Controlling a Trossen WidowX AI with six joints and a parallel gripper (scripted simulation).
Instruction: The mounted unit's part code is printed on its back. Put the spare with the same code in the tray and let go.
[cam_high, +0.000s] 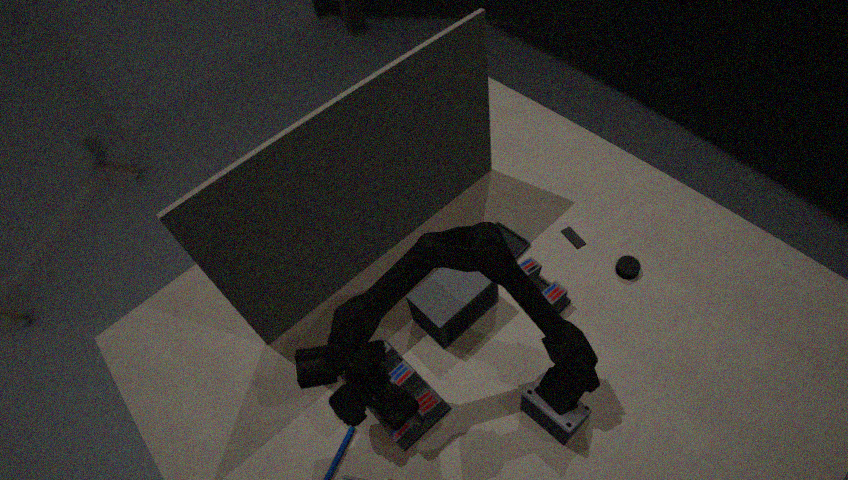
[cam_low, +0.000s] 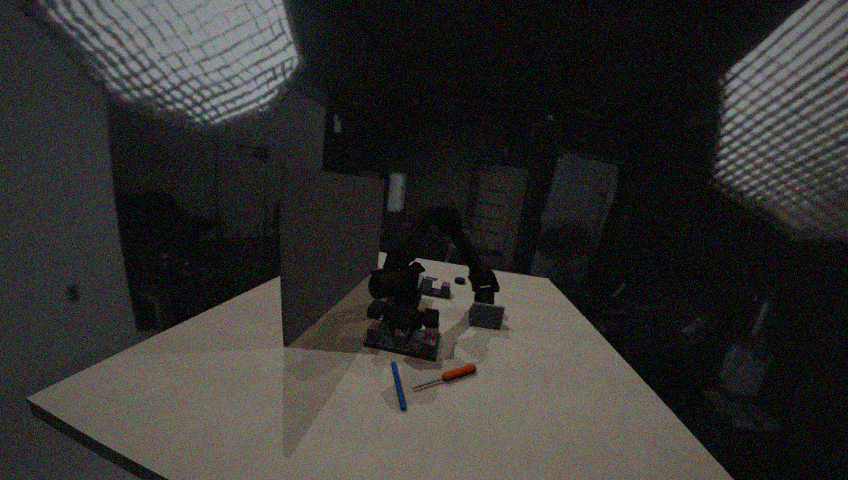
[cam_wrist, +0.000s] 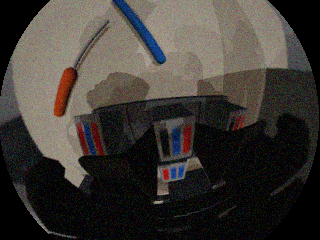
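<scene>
Right now my gripper tip is 400 mm to the left of the flat grey tray, 120 mm short of it and 10 mm above it. The rest, counted from my gripper tip: dark wall panel 300 mm ahead, 220 mm to the right, 210 mm above; then blue pen 140 mm to the left, 40 mm behind, 10 mm below; then mounted unit 230 mm to the right, 60 mm ahead, 30 mm above.
</scene>
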